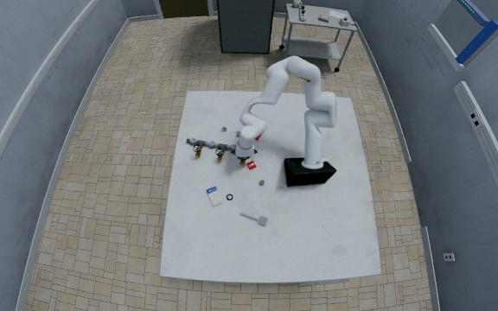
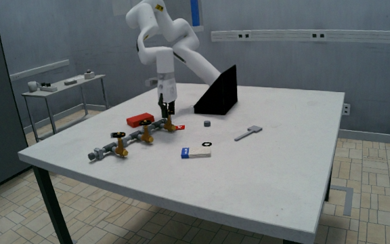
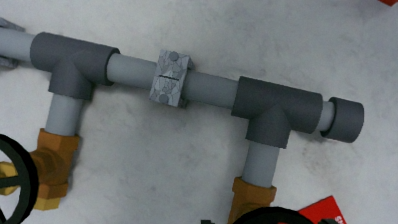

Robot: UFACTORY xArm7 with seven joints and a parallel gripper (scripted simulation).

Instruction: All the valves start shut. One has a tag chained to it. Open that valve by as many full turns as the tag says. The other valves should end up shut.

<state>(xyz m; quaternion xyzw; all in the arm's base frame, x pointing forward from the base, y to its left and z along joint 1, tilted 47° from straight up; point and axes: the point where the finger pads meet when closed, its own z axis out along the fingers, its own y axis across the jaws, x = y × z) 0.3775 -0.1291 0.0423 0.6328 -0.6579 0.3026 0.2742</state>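
My gripper is now 4 cm past the red tag, 3 cm to the right of it and 9 cm above it. Also, from my hand: white box 19 cm ahead, 20 cm to the left, 9 cm below; red block 8 cm behind, 21 cm to the right, 8 cm below; grey flat tool 3 cm behind, 36 cm to the left, 9 cm below.
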